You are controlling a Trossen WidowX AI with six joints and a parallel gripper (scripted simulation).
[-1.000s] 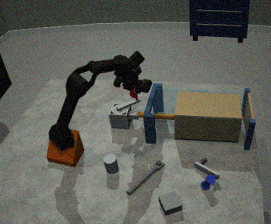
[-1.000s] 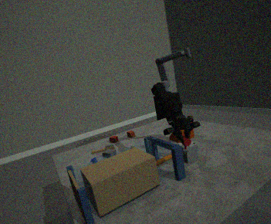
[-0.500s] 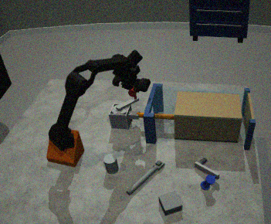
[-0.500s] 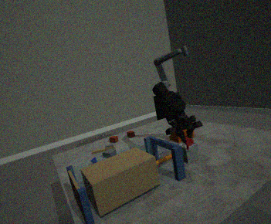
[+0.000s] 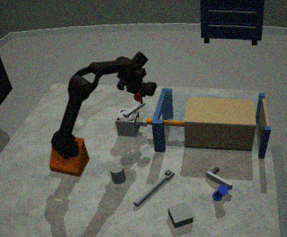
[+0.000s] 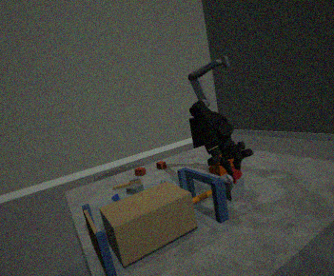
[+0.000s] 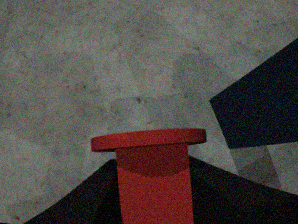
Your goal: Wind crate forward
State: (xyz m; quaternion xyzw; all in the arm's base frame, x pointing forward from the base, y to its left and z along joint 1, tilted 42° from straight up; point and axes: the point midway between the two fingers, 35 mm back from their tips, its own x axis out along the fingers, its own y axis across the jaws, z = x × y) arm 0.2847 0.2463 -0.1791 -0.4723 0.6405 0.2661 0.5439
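Right now the winch handle with red knob is 40 mm to the right of my gripper tip, 30 mm below it and 30 mm behind it. Also, from my gripper tip: red handle (20 mm to the right, 10 mm behind); then blue knob (490 mm to the right, 330 mm ahead, 100 mm below); then grey winch (100 mm to the right, 100 mm below, 90 mm behind).
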